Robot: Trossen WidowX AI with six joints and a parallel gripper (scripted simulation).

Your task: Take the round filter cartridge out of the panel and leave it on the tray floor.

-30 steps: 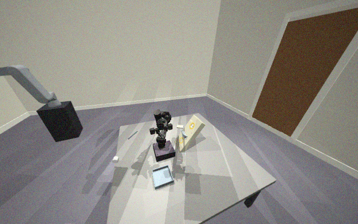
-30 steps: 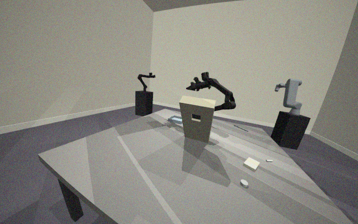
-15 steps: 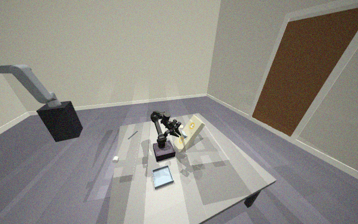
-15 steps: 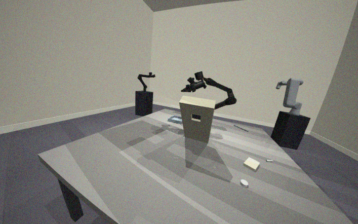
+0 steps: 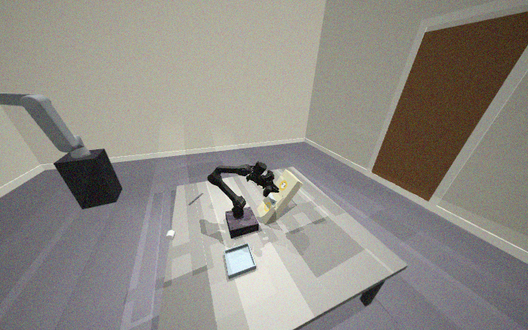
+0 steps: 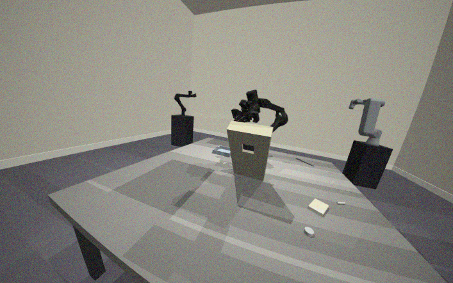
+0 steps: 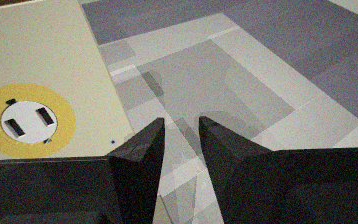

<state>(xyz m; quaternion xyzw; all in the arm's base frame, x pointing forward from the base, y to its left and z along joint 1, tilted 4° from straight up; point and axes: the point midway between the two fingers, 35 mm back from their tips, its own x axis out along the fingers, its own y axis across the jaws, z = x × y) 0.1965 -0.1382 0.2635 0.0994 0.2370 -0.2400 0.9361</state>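
Right now my gripper tip is 120 mm short of the white round filter cartridge, 110 mm to the right of it and 70 mm above it. Round my gripper tip: cream block: 150 mm ahead, 460 mm to the left, 300 mm below; cream service panel: 80 mm ahead, 110 mm to the left, 140 mm below; blue-grey tray: 320 mm behind, 140 mm to the right, 300 mm below.
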